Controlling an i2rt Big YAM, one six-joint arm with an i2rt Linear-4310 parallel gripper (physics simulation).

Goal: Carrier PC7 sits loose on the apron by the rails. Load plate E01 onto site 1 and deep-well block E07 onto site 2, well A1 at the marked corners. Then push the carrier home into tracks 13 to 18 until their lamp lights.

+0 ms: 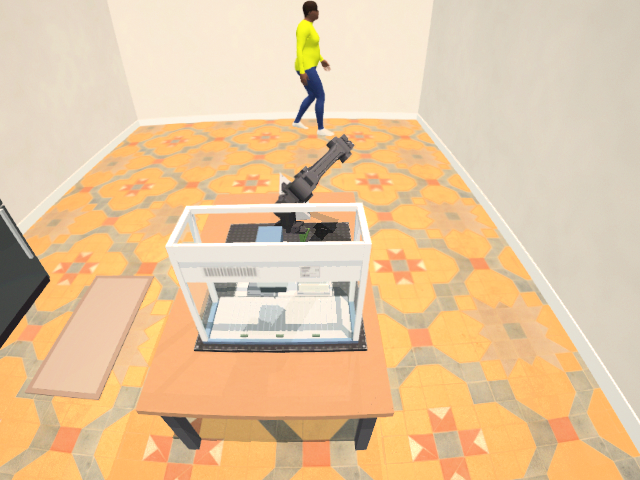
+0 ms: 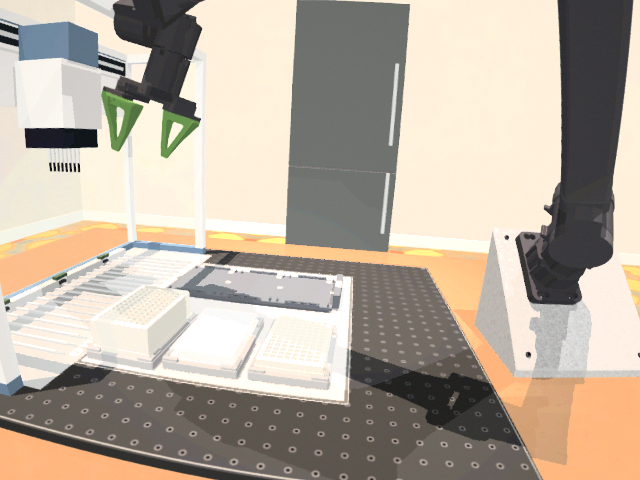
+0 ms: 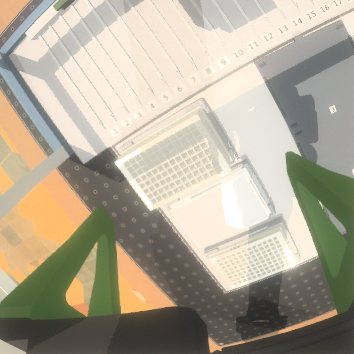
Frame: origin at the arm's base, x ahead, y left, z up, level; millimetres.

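Where they show: gripper, between the fingertips: [image 2: 141,154] [image 3: 193,188]; arm's base, origin of its link: [image 2: 545,269].
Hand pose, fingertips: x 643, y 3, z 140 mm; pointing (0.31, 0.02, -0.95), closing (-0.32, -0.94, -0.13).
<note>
Each offset is from my fingertips to the centre of the thing. "spot": to the spot under its first point. Level surfaces: height alone.
My gripper [image 2: 141,153] [image 3: 193,188] is open and empty, high above the apron. The grey carrier @[dx -158, dy -121, dz -240 mm] [image 2: 268,290] [image 3: 327,120] lies flat on the white apron [image 2: 338,390], its rail-side end by the higher track numbers; no plate shows on its visible part. A tall cream deep-well block @[dx -38, dy +88, dz -223 mm] [image 2: 139,322] [image 3: 175,165] stands in a holder nearest the rails. A flat white plate @[dx -145, dy +87, dz -236 mm] [image 2: 214,338] [image 3: 222,205] sits in the middle holder, and a low plate with wells @[dx -257, dy +92, dz -236 mm] [image 2: 297,343] [image 3: 255,260] in the outer one. Their E labels cannot be read. The tracks @[spot: dx +137, dy +60, dz -253 mm] [image 2: 56,315] [image 3: 150,57] lie beyond the apron.
A white frame [image 1: 268,252] [image 2: 200,155] encloses the rail deck. A pipetting head @[dx +183, dy -57, dz +93 mm] [image 2: 59,93] with thin tips hangs over it. A dark perforated board @[dz -255 mm] [image 2: 248,428] [image 3: 160,260] surrounds the apron. The arm's base stands on a light wedge block [image 2: 496,310]. A person [image 1: 309,51] is on the floor behind.
</note>
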